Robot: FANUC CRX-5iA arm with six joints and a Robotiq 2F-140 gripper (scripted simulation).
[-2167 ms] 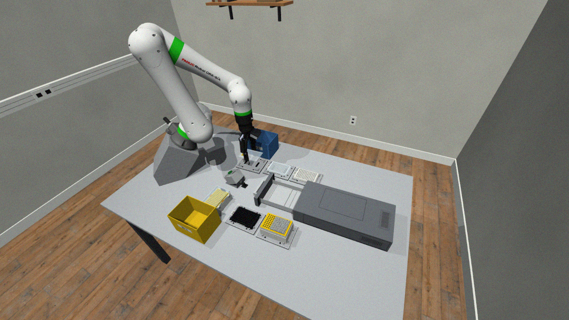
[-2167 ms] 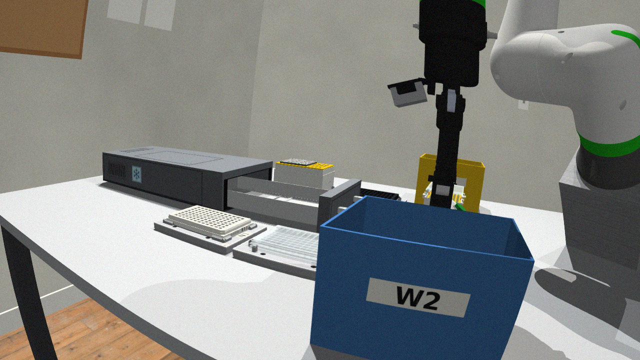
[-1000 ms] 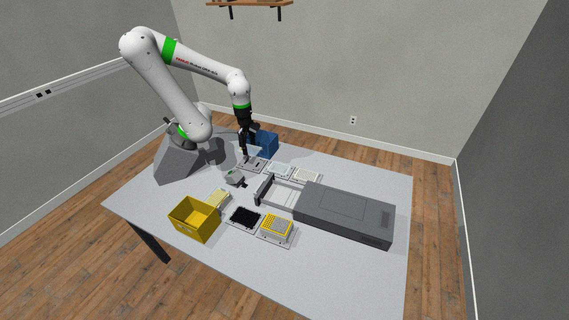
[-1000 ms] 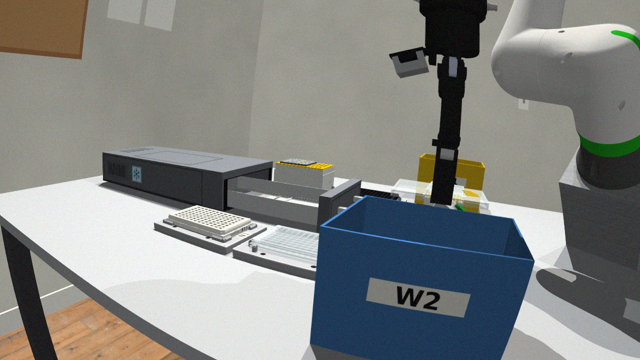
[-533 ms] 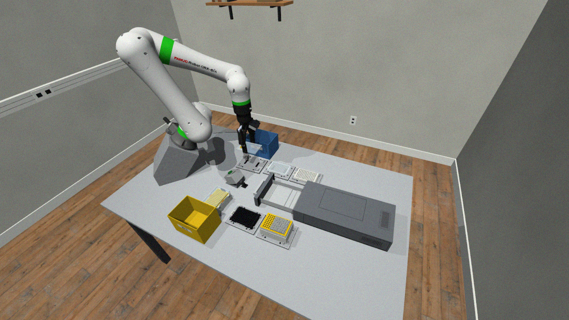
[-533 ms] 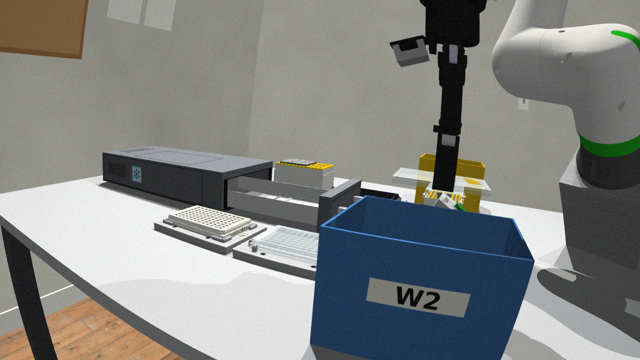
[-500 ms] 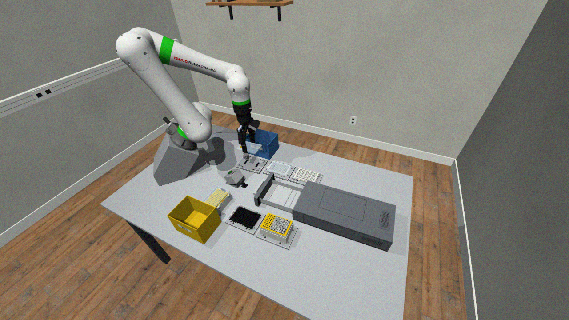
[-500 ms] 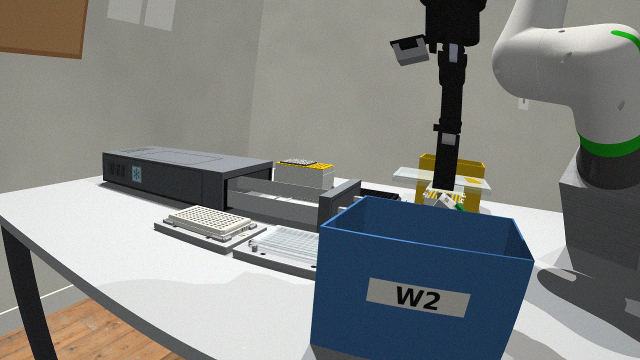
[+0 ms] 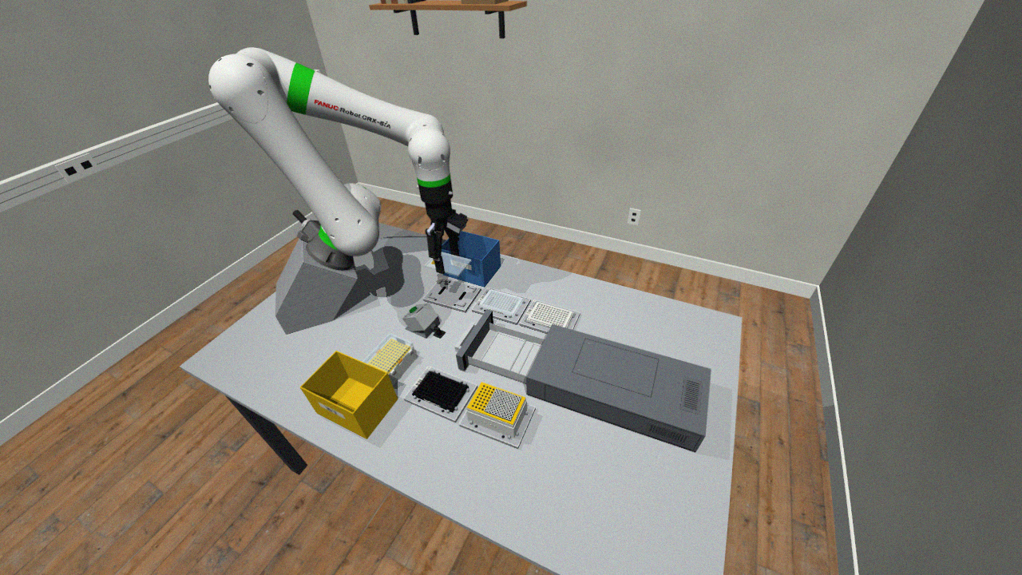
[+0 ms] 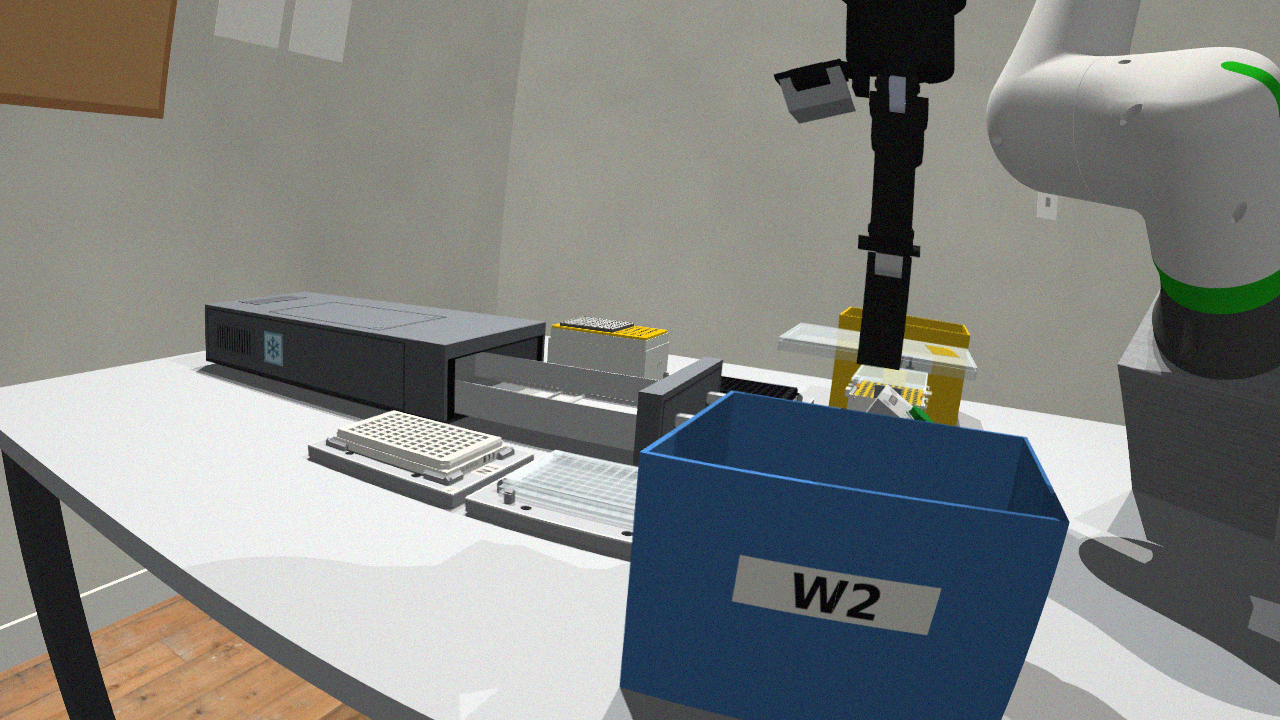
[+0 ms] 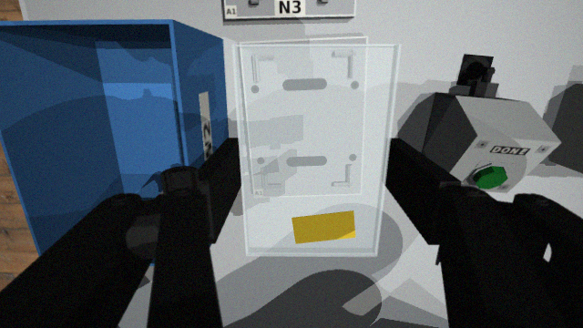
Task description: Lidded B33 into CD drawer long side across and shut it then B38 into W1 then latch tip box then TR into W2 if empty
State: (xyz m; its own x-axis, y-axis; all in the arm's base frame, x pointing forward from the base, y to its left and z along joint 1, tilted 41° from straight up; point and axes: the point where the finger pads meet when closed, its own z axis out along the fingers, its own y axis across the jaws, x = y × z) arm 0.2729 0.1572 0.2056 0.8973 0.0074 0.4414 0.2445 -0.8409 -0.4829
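Now: hand 33 cm short of the white assay plate, 11 cm to the right of it and 15 cm above it. The rest, counted from my hand: clear plate lid: 2 cm below; then DONE key box: 2 cm ahead, 17 cm to the right, 11 cm below; then blue bin W2: 5 cm behind, 14 cm to the left, 13 cm below.
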